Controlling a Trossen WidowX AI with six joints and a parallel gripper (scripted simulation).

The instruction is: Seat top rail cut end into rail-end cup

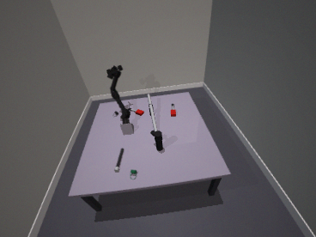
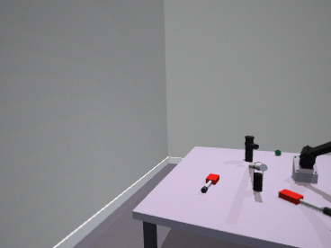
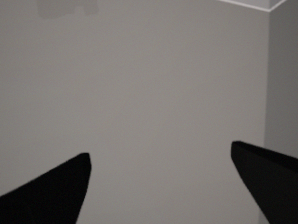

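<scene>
Now: the dark rail-end cup 390 mm ahead of my gripper tip, 880 mm to the right of it and 310 mm below it. Also, from my gripper tip: short dark post 380 mm ahead, 410 mm to the right, 350 mm below; then green-ringed part 180 mm ahead, 1190 mm to the right, 440 mm below.
</scene>
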